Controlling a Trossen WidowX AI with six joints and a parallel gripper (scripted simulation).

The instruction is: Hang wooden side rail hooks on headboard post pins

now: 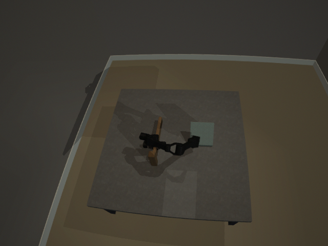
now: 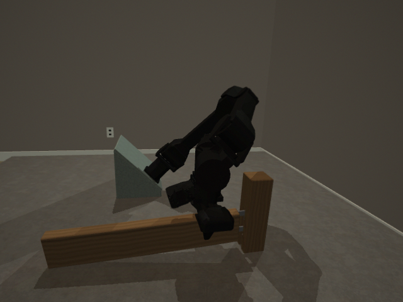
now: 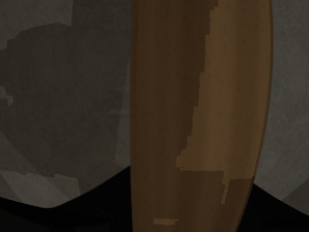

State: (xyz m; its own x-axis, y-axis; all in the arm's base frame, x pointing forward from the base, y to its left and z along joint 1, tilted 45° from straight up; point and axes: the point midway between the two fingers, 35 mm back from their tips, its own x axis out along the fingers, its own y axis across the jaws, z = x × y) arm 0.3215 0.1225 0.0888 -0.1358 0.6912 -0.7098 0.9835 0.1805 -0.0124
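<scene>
Now: gripper tip 11 cm to the right of the headboard post, 4 cm below it and 1 cm past it.
</scene>
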